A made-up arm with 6 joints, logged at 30 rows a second.
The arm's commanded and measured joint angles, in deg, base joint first. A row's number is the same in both.
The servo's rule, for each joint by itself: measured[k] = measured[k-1] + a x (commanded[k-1-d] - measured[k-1]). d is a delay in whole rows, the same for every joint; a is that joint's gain. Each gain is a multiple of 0.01, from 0.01 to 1. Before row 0 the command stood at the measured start. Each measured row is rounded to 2 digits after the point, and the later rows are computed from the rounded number. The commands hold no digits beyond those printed.
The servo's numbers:
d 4
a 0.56 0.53 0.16 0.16 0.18 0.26
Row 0, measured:
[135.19 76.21 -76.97 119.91 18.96 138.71]
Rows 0 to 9, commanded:
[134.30 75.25 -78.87 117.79 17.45 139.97]
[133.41 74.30 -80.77 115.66 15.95 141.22]
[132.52 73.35 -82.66 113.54 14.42 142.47]
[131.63 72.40 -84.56 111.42 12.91 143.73]
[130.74 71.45 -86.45 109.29 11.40 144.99]
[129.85 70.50 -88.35 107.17 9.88 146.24]
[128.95 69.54 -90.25 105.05 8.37 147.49]
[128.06 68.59 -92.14 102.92 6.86 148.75]
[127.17 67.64 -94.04 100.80 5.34 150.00]
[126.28 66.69 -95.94 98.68 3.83 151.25]
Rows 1 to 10, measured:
[135.19 76.21 -76.97 119.91 18.96 138.71]
[135.19 76.21 -76.97 119.91 18.96 138.71]
[135.19 76.21 -76.97 119.91 18.96 138.71]
[135.19 76.21 -76.97 119.91 18.96 138.71]
[134.69 75.70 -77.27 119.57 18.69 139.04]
[133.97 74.96 -77.83 118.94 18.20 139.61]
[133.16 74.11 -78.60 118.08 17.52 140.35]
[132.30 73.20 -79.55 117.01 16.69 141.23]
[131.43 72.27 -80.65 115.77 15.74 142.21]
[130.55 71.33 -81.88 114.39 14.69 143.26]

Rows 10 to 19, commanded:
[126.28 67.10 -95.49 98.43 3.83 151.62]
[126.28 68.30 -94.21 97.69 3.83 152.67]
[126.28 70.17 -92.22 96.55 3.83 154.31]
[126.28 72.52 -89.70 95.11 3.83 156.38]
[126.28 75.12 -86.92 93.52 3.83 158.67]
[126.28 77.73 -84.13 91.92 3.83 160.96]
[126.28 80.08 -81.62 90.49 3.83 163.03]
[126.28 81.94 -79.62 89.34 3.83 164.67]
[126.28 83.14 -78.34 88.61 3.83 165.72]
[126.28 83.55 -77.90 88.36 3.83 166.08]
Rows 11 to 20, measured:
[129.65 70.38 -83.22 112.90 13.55 144.36]
[128.76 69.43 -84.65 111.30 12.35 145.50]
[127.87 68.48 -86.15 109.62 11.09 146.67]
[126.98 67.53 -87.72 107.87 9.78 147.86]
[126.59 67.30 -88.96 106.36 8.71 148.84]
[126.42 67.83 -89.80 104.97 7.83 149.84]
[126.34 69.07 -90.19 103.62 7.11 151.00]
[126.31 70.90 -90.11 102.26 6.52 152.40]
[126.29 73.14 -89.60 100.86 6.04 154.03]
[126.28 75.57 -88.72 99.43 5.64 155.83]

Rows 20 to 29, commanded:
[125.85 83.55 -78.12 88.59 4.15 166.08]
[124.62 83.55 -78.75 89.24 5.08 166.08]
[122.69 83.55 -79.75 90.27 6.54 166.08]
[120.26 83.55 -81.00 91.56 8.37 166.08]
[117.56 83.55 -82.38 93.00 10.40 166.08]
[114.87 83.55 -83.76 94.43 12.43 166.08]
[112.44 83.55 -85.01 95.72 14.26 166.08]
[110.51 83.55 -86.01 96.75 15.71 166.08]
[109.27 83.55 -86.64 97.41 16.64 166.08]
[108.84 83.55 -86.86 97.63 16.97 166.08]
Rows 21 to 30, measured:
[126.28 77.96 -87.58 98.00 5.31 157.70]
[126.28 80.07 -86.31 96.61 5.04 159.51]
[126.28 81.70 -85.03 95.33 4.82 161.12]
[126.28 82.68 -83.89 94.21 4.64 162.41]
[126.04 83.14 -82.97 93.31 4.55 163.36]
[125.24 83.36 -82.29 92.66 4.65 164.07]
[123.81 83.46 -81.88 92.28 4.99 164.59]
[121.82 83.51 -81.74 92.16 5.60 164.98]
[119.43 83.53 -81.84 92.29 6.46 165.27]
[116.88 83.54 -82.15 92.63 7.53 165.48]

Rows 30 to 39, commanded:
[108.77 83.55 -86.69 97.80 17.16 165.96]
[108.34 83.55 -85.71 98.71 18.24 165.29]
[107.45 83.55 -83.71 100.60 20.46 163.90]
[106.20 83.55 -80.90 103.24 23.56 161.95]
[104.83 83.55 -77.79 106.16 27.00 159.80]
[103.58 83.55 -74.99 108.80 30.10 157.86]
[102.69 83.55 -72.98 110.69 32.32 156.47]
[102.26 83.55 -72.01 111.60 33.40 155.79]
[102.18 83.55 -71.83 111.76 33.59 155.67]
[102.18 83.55 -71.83 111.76 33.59 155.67]
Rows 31 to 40, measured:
[114.39 83.55 -82.61 93.12 8.74 165.64]
[112.22 83.55 -83.15 93.70 9.99 165.75]
[110.57 83.55 -83.71 94.29 11.19 165.84]
[109.60 83.55 -84.21 94.82 12.23 165.90]
[109.14 83.55 -84.61 95.30 13.12 165.92]
[108.69 83.55 -84.79 95.85 14.04 165.76]
[108.00 83.55 -84.62 96.61 15.20 165.28]
[106.99 83.55 -84.02 97.67 16.70 164.41]
[105.78 83.55 -83.02 99.03 18.55 163.21]
[104.55 83.55 -81.74 100.59 20.63 161.82]

